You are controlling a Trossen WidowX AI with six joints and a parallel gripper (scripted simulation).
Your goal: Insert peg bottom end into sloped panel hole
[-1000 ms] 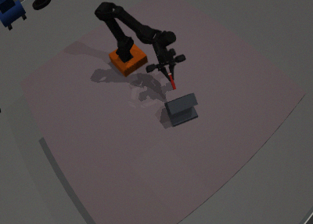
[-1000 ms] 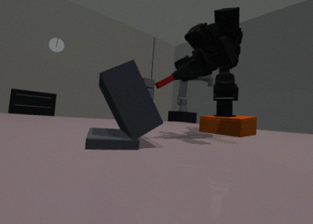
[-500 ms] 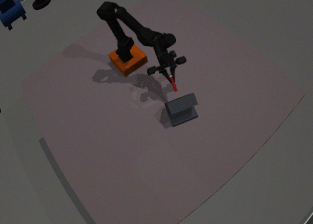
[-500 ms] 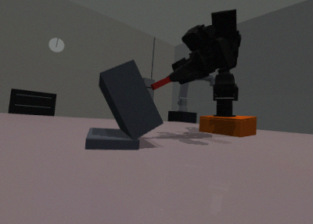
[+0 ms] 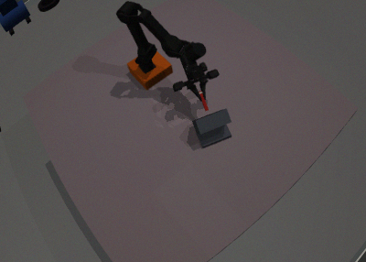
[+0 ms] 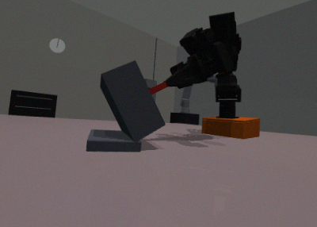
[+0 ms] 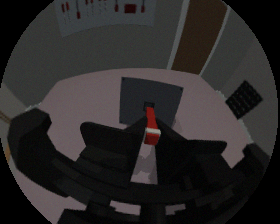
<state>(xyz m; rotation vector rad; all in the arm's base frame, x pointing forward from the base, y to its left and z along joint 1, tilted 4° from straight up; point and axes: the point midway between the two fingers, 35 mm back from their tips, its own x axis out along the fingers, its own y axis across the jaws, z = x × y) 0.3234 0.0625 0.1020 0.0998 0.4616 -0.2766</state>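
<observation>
Now: the dark grey sloped panel 7 cm ahead of my gripper tip, 5 cm below it and 2 cm to the right of it. Also, from my gripper tip: red peg: 1 cm behind, 1 cm above.
</observation>
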